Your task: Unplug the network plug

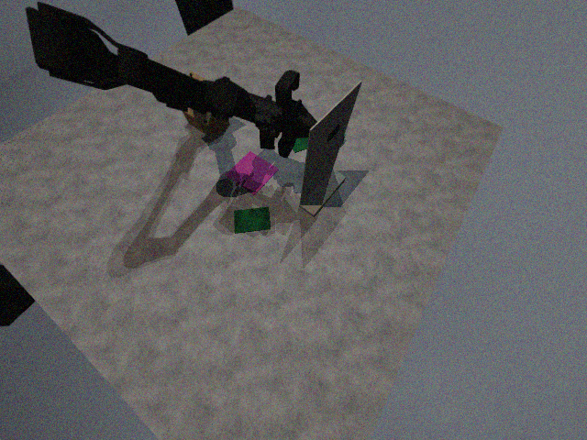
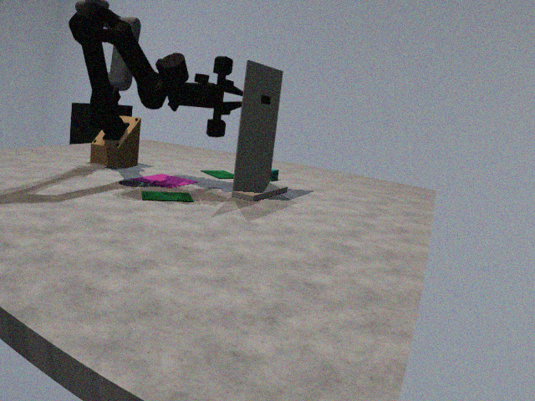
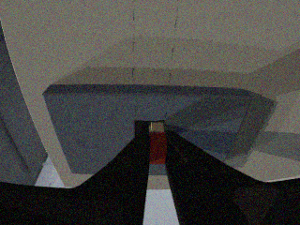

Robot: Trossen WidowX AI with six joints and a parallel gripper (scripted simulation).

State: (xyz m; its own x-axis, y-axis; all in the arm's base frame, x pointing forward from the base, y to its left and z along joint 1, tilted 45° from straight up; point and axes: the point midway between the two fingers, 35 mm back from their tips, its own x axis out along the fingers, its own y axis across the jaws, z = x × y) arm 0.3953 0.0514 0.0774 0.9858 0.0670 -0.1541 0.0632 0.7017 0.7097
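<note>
The magenta marked square is 180 mm behind my gripper tip, 60 mm to the right of it and 210 mm below it. The rest, counted from my gripper tip: small teal block 20 mm behind, 200 mm to the left, 190 mm below; network plug right at my gripper tip; grey upright panel 30 mm ahead, 80 mm below.
</note>
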